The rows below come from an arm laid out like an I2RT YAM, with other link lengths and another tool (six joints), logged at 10 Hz.
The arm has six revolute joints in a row. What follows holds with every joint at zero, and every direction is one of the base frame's.
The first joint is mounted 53 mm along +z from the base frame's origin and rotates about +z.
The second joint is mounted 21 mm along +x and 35.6 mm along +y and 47.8 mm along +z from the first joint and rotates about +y.
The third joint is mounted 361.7 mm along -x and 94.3 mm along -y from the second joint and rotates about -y.
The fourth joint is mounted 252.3 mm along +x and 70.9 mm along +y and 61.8 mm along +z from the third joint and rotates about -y.
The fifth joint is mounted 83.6 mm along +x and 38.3 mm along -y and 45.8 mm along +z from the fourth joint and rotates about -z.
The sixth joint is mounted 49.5 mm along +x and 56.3 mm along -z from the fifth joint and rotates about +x.
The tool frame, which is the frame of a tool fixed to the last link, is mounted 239 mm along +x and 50 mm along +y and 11 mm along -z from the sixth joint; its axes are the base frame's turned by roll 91.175, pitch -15.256 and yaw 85.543 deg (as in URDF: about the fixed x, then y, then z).
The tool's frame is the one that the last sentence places.
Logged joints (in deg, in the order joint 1, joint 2, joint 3, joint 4, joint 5, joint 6), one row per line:
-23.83, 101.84, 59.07, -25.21, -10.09, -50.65
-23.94, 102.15, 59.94, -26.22, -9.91, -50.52
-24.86, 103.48, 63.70, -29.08, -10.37, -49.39
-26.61, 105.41, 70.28, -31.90, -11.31, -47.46
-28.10, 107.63, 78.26, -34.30, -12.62, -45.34
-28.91, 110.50, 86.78, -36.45, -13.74, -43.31
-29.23, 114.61, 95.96, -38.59, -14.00, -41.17
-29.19, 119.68, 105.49, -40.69, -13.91, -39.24
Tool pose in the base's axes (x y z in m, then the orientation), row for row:
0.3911, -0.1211, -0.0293, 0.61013, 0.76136, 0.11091, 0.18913
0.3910, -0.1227, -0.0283, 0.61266, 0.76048, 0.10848, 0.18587
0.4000, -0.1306, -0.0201, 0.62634, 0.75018, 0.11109, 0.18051
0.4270, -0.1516, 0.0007, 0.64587, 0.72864, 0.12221, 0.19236
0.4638, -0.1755, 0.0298, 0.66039, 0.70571, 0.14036, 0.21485
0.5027, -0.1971, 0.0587, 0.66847, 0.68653, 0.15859, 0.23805
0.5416, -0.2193, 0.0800, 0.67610, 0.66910, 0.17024, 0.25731
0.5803, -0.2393, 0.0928, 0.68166, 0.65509, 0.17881, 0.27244
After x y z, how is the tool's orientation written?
As a quaternion, x y z w.
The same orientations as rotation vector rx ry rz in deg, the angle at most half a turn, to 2 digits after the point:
98.29, 122.66, 17.87
98.88, 122.73, 17.51
101.38, 121.42, 17.98
103.87, 117.18, 19.65
104.93, 112.14, 22.30
104.93, 107.76, 24.89
105.07, 103.99, 26.46
105.12, 101.02, 27.58

